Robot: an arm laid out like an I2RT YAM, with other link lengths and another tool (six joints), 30 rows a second.
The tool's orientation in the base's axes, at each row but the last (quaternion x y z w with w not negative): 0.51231, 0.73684, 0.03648, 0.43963; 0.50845, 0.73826, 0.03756, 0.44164; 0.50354, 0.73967, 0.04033, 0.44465; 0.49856, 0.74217, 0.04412, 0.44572; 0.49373, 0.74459, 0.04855, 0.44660
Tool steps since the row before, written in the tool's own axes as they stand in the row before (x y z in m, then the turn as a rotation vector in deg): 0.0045, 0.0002, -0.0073, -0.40, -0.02, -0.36; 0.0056, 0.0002, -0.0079, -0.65, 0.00, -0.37; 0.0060, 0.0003, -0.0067, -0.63, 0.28, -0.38; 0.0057, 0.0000, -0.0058, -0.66, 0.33, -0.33; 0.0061, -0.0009, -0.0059, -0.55, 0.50, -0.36
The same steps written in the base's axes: -0.0053, 0.0065, 0.0018, -0.23, -0.18, 0.45; -0.0058, 0.0076, 0.0015, -0.20, -0.36, 0.62; -0.0051, 0.0074, 0.0005, -0.01, -0.21, 0.76; -0.0047, 0.0066, 0.0000, 0.07, -0.22, 0.77; -0.0055, 0.0065, -0.0007, 0.15, -0.04, 0.81
